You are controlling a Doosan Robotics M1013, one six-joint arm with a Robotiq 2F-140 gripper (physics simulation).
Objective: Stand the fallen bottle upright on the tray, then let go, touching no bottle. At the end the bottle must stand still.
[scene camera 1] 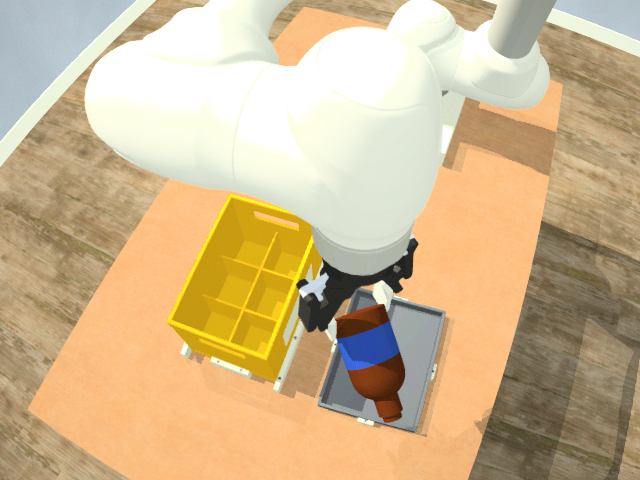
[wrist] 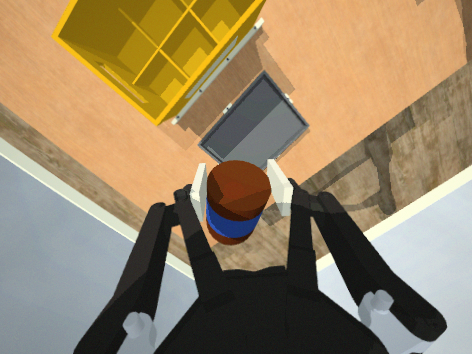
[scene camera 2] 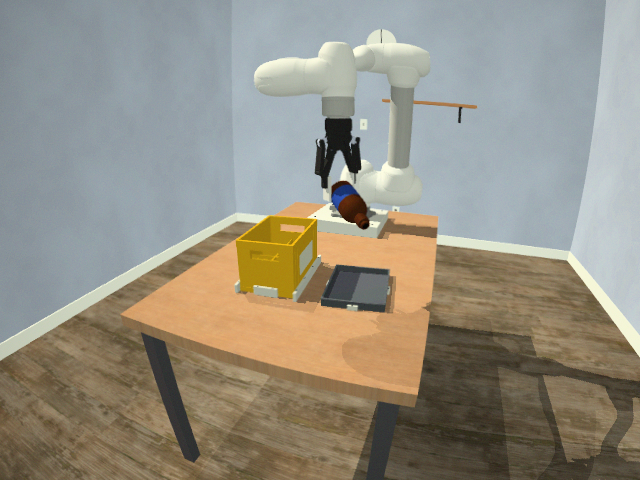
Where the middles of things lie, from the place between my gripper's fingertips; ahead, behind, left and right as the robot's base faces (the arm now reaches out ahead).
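Brown bottle (scene camera 2: pixel 353 209): position 5 cm to the left of my hand and 4 cm ahead of it.
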